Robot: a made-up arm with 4 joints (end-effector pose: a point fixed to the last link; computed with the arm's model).
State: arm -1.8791 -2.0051 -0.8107 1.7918
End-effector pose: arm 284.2 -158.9 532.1 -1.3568 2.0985 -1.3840
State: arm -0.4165 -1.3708 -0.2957 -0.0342
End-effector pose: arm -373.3 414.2 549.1 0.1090 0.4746 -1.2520
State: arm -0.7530 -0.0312 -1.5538 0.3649
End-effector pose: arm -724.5 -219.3 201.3 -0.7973 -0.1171 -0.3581
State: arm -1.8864 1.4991 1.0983 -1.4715
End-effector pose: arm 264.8 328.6 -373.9 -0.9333 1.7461 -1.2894
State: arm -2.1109 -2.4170 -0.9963 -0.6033
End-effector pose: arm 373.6 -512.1 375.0 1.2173 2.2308 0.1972
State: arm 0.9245 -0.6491 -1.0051 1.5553
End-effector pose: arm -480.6 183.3 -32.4 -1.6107 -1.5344 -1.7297
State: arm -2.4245 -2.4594 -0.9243 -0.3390
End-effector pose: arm 430.9 -538.8 238.1 1.0563 2.4427 0.3789
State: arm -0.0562 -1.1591 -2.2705 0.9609
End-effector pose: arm -320.4 511.6 214.3 -2.4632 0.2749 -1.0044
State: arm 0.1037 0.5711 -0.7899 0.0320
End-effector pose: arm -499.3 -628.3 466.5 -0.8640 -0.2121 0.5259
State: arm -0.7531 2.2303 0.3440 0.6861
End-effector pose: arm 593.3 -523.1 -165.1 0.6305 -0.2150 1.5946
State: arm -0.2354 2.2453 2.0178 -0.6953
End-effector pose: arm 437.5 -521.6 -168.9 -1.8845 -1.6332 -1.8512
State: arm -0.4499 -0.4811 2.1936 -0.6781
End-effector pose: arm -535.1 240.8 73.9 2.2211 -1.3027 -0.1744
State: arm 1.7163 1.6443 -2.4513 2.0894
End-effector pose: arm 200.3 45.3 793.7 -0.1756 -1.6141 1.5821
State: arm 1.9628 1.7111 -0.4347 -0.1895
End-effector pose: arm 373.9 499.9 798.0 -1.5741 1.6275 1.5921
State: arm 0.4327 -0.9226 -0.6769 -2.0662
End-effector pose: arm -386.1 150.1 371.2 -0.4231 0.9392 0.9274
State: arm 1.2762 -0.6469 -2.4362 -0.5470
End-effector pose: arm -417.8 295.6 -150.6 2.3357 -1.1650 0.9245
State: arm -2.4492 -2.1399 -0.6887 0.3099
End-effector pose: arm 293.1 -574.3 383.0 0.6109 2.4498 -0.1294
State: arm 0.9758 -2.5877 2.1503 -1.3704
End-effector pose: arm 439.0 -89.7 -62.5 -1.3878 -2.3742 0.3905
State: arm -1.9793 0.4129 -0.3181 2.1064
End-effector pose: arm -471.1 29.7 -155.8 1.3159 1.3549 -1.3463
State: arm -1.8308 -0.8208 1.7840 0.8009
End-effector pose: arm -593.5 -120.1 447.9 -2.1134 -0.9209 0.7332
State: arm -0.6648 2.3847 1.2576 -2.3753
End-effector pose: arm 412.7 -132.3 -9.5 -0.7991 0.3930 -1.1569
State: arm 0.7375 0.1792 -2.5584 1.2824
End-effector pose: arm -625.9 -269.6 388.4 2.3250 2.0075 -0.2774
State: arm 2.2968 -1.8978 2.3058 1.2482
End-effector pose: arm 63.0 -332.7 -323.5 0.7663 -1.0545 0.2146
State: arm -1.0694 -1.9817 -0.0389 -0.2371
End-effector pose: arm 11.2 182.3 796.1 0.7555 0.9559 -1.5334
